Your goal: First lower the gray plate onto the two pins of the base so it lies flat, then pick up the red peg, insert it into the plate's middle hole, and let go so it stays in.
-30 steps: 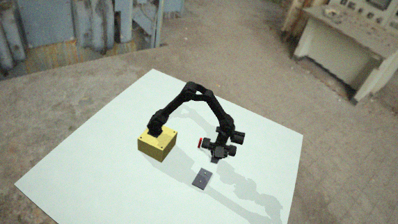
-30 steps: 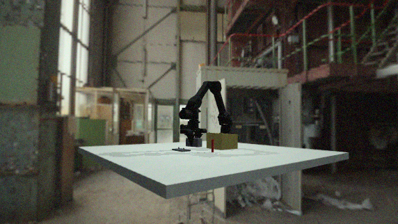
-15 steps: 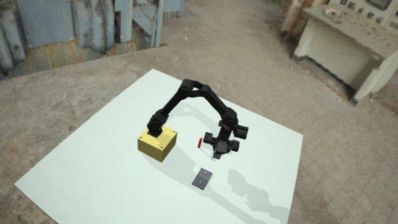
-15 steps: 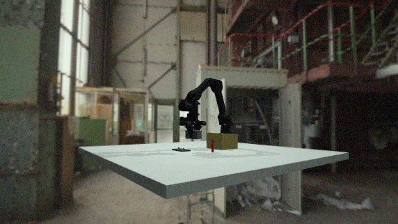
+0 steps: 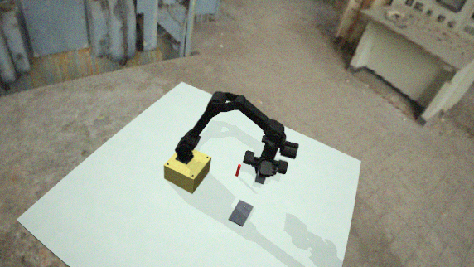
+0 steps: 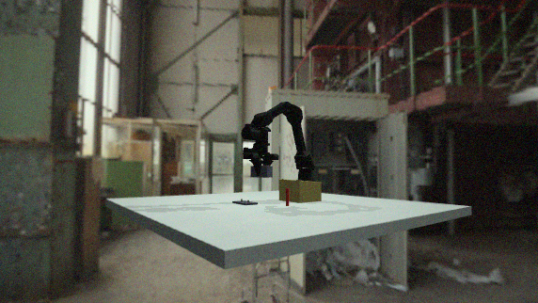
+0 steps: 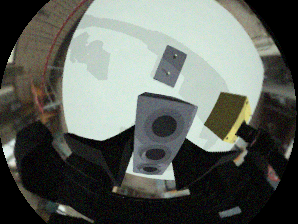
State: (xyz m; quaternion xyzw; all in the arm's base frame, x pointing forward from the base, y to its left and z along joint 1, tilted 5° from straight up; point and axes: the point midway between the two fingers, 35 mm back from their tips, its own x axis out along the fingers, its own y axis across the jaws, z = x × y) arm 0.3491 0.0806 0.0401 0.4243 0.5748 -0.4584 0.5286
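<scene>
Right now the gray base is 140 mm to the right of my gripper tip, 130 mm below it and 10 mm behind it. The rest, counted from my gripper tip: gray plate: 30 mm above; red peg: 120 mm behind, 100 mm below, 50 mm to the left.
</scene>
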